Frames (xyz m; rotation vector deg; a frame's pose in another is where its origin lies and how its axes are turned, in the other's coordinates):
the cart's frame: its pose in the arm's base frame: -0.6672 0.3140 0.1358 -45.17 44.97 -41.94
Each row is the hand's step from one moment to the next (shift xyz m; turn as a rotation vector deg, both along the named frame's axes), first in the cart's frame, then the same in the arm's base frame.
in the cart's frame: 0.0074 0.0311 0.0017 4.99 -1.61 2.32
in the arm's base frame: 0.0135 0.0102 -0.0272 3.99 -4.04 0.79
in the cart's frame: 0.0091 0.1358 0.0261 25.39 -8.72 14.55
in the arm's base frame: 0.0624 0.0694 -0.1024 22.41 -19.93 5.74
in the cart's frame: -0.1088 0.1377 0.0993 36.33 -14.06 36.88
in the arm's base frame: 0.0635 0.1888 -0.0315 44.83 -24.04 17.02
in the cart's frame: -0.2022 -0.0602 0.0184 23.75 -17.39 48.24
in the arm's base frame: -0.1030 0.1376 0.1237 46.92 -11.92 29.15
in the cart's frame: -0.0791 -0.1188 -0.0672 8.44 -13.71 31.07
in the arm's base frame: -0.1269 -0.0184 0.0919 26.09 -3.45 23.06
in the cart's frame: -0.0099 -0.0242 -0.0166 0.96 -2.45 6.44
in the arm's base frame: -0.0251 -0.0097 0.0154 5.12 0.11 4.71
